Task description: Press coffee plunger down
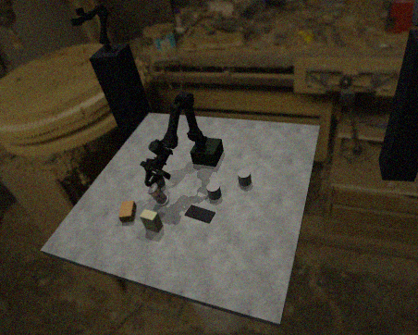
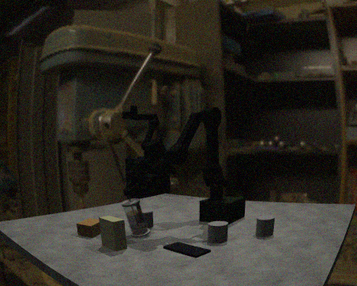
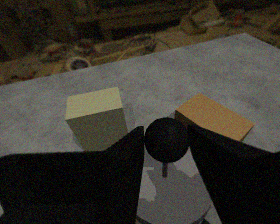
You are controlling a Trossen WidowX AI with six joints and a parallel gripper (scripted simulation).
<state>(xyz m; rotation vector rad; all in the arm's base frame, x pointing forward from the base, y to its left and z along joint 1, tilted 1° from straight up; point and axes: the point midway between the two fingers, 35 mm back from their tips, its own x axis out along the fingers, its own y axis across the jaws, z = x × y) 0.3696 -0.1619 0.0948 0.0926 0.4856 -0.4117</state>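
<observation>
Right now my gripper tip is 4 cm past the coffee press, 1 cm to the right of it and 8 cm above it. Round my gripper tip: flat black plate: 2 cm ahead, 26 cm to the left, 18 cm below.
</observation>
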